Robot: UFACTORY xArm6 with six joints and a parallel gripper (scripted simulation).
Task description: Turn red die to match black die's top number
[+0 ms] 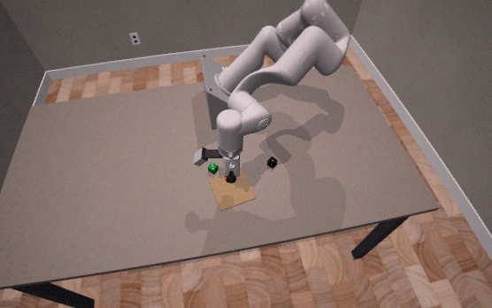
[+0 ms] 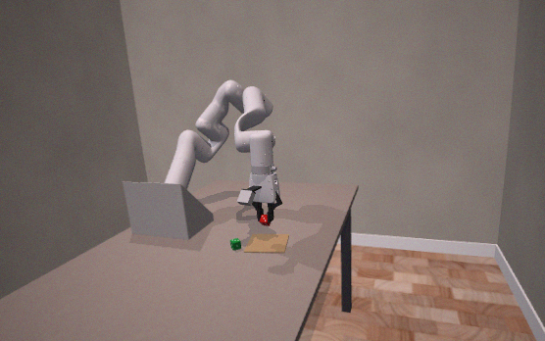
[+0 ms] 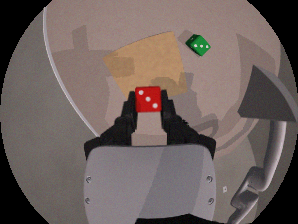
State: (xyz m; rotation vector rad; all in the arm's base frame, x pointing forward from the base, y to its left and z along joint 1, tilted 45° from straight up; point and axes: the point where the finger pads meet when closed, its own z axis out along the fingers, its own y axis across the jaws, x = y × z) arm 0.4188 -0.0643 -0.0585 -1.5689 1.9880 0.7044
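Right now my hand is 20 mm above the red die. From my hand the other things lie so: black die: 60 mm behind, 180 mm to the left, 90 mm below; then green die: 100 mm behind, 50 mm to the right, 90 mm below; then tan mat: 100 mm below.
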